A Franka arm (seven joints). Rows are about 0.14 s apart.
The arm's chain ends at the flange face. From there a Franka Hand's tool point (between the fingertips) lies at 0.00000 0.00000 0.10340 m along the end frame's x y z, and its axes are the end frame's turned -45 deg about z.
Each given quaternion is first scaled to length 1.
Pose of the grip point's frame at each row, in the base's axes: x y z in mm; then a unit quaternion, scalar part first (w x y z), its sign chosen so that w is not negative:
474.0 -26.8 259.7 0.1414 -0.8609 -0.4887 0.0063
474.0 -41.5 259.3 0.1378 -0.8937 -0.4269 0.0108
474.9 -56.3 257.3 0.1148 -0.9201 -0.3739 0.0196
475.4 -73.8 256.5 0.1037 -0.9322 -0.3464 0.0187
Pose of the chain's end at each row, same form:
489.4 -51.3 359.0 0.1282 -0.9824 -0.1220 0.0599
488.2 -66.0 358.7 0.1232 -0.9890 -0.0524 0.0627
487.5 -76.6 357.9 0.0986 -0.9932 0.0067 0.0620
486.4 -92.4 357.6 0.0886 -0.9938 0.0367 0.0570

